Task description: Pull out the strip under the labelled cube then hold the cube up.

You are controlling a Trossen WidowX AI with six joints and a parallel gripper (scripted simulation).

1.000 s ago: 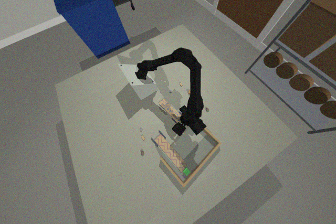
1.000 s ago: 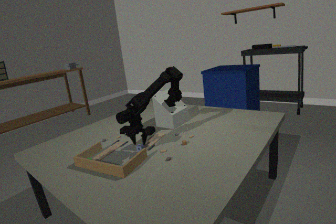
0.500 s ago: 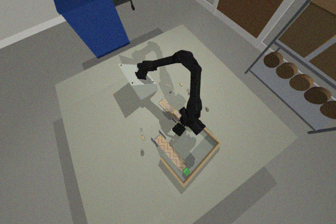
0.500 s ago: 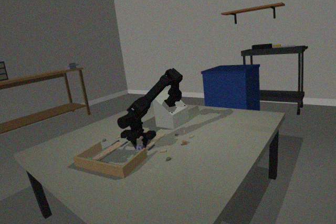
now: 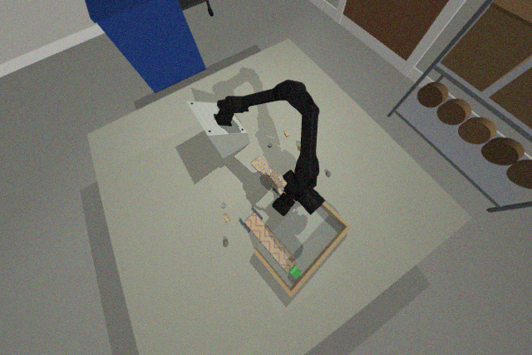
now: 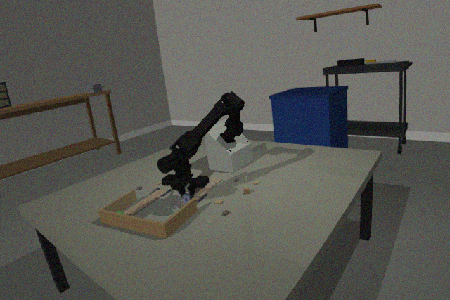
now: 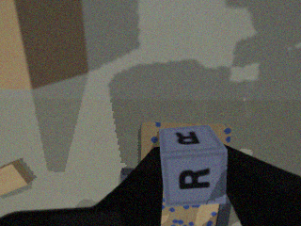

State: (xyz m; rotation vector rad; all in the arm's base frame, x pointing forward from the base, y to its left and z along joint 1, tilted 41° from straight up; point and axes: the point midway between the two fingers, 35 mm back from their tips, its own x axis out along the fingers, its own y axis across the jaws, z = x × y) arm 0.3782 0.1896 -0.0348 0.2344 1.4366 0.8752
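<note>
Now: gripper tip 110 mm past the dotted strip, 30 mm to the left of it and 10 mm above it.
</note>
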